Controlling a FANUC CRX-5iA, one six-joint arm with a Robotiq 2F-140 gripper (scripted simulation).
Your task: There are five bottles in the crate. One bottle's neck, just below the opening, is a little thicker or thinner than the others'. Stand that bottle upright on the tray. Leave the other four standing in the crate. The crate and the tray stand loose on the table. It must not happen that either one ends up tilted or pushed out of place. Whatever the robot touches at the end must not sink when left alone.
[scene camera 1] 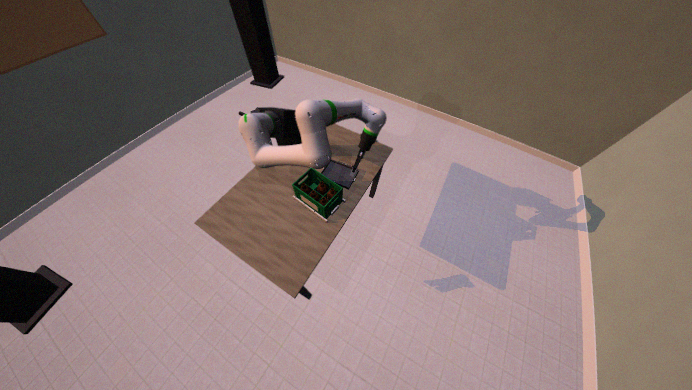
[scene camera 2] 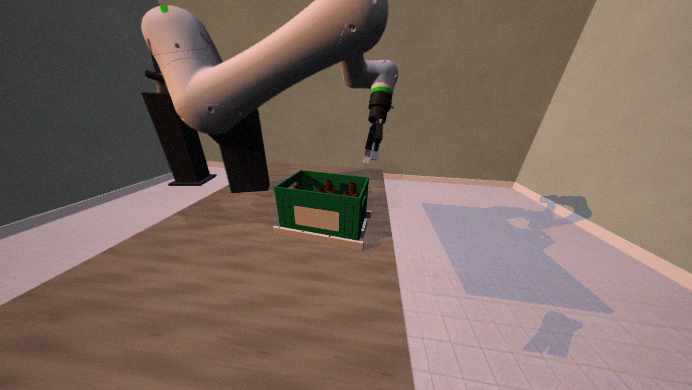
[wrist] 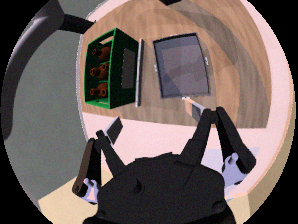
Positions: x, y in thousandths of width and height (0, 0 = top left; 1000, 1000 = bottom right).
Scene:
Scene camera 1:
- green crate: 454, 458
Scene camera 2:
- my gripper: 534, 414
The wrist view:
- my gripper: 512, 507
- dark tray: 609, 297
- green crate: 414, 279

